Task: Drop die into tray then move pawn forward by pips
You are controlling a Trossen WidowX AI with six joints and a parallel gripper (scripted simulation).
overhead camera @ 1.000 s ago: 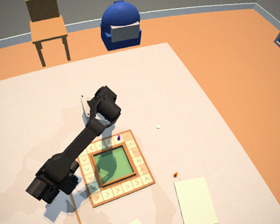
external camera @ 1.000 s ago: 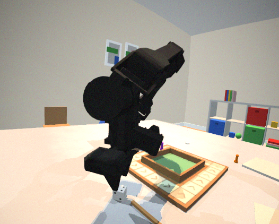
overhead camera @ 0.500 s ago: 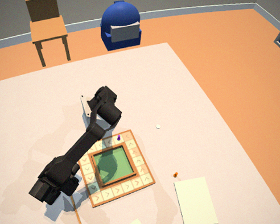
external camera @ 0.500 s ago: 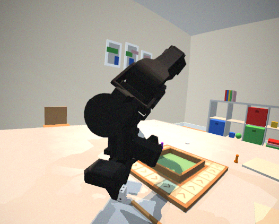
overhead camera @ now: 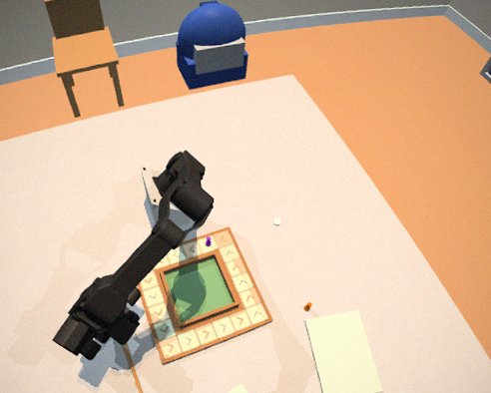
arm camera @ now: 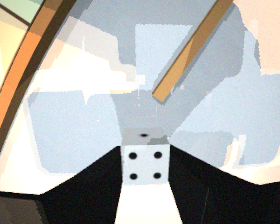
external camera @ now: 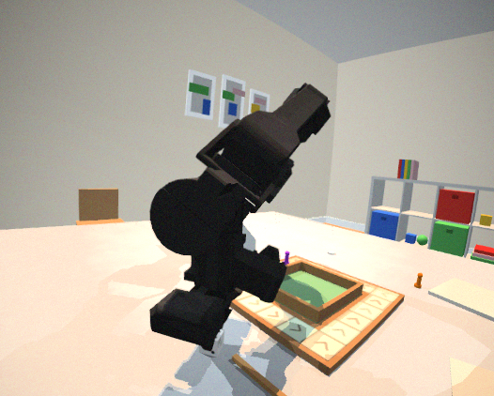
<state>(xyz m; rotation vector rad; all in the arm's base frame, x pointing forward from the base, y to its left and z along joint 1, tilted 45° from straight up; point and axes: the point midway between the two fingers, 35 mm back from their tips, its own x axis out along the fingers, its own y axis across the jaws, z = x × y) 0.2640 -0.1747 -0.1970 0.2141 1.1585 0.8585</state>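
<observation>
The purple pawn is 10 cm behind my gripper tip, 31 cm to the left of it and 2 cm above it. From my gripper tip the other things lie so: orange pawn (18 cm ahead, 45 cm to the left, 1 cm above); then green dice tray (1 cm ahead, 23 cm to the left); then white die (right at my gripper tip).
</observation>
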